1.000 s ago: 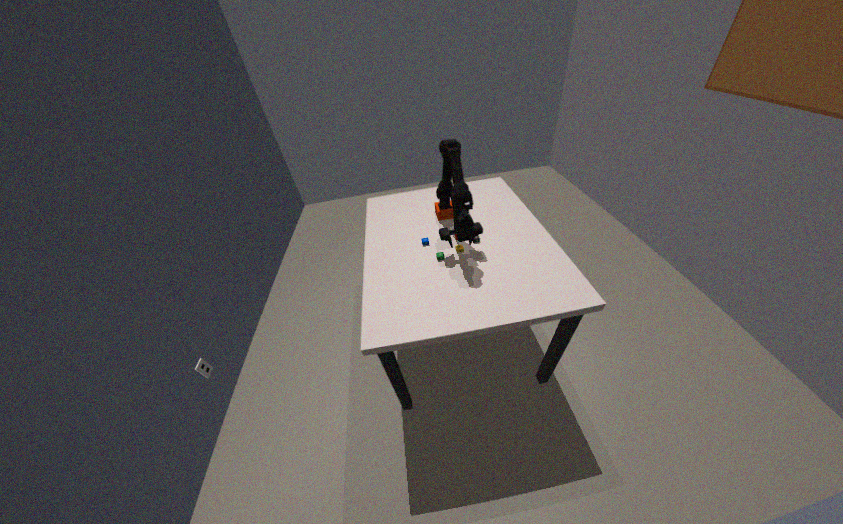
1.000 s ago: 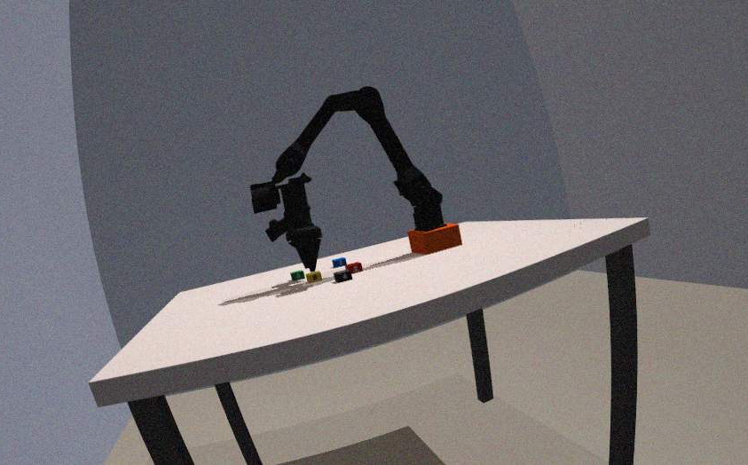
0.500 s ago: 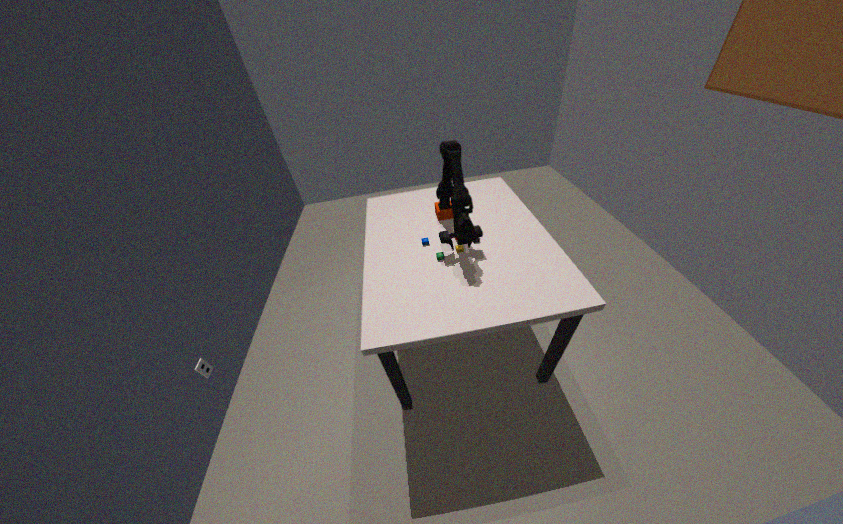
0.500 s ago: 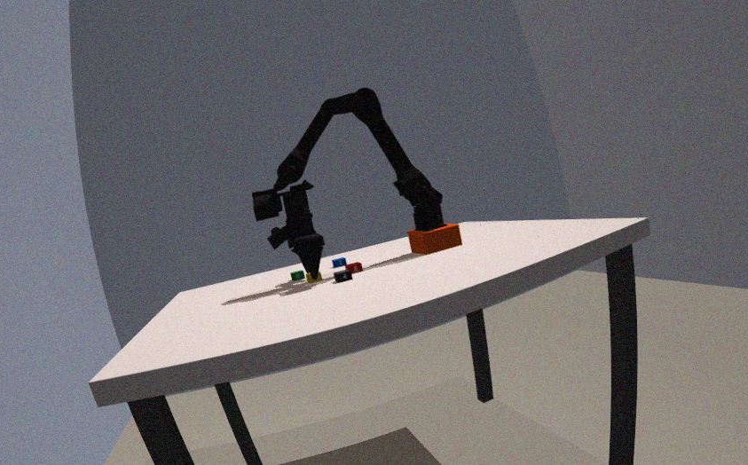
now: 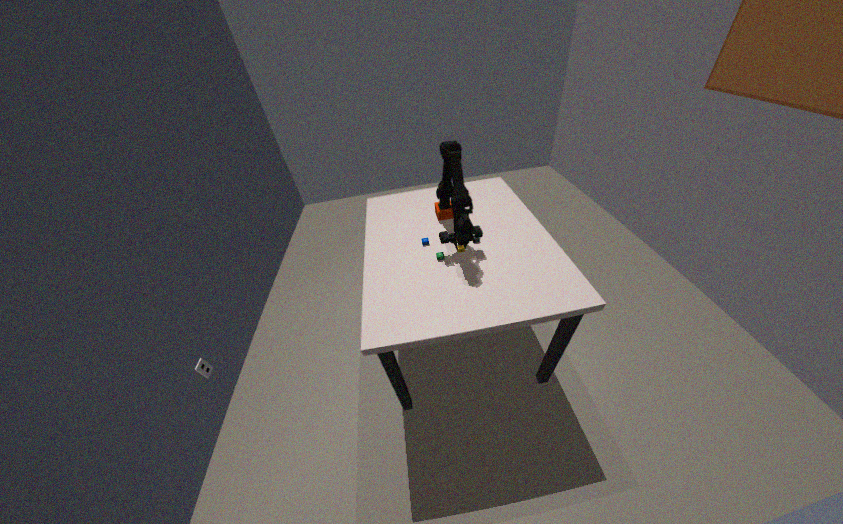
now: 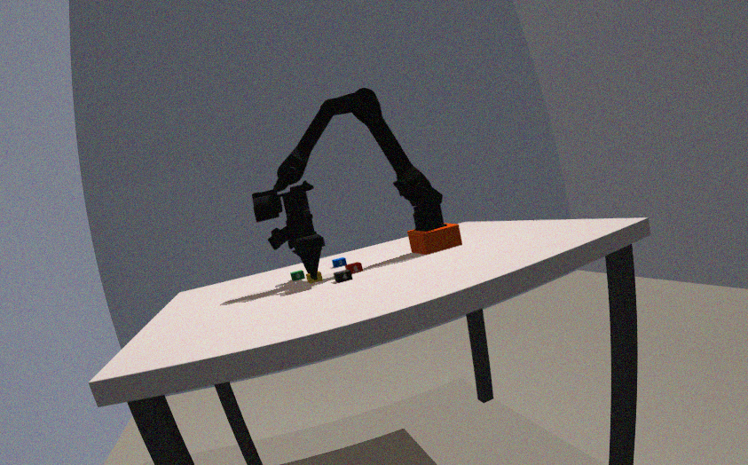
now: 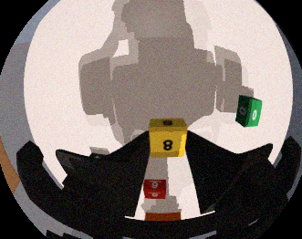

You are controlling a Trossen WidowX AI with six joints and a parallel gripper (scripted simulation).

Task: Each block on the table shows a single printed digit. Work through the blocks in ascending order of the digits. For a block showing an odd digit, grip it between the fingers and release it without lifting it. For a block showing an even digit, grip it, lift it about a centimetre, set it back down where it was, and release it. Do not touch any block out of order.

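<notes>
The black block lies 50 mm behind my gripper tip and 90 mm to the left of it. Also, from my gripper tip: red block: 100 mm behind, 20 mm to the left; then yellow block: right at my gripper tip; then green block: 20 mm ahead, 100 mm to the right.
</notes>
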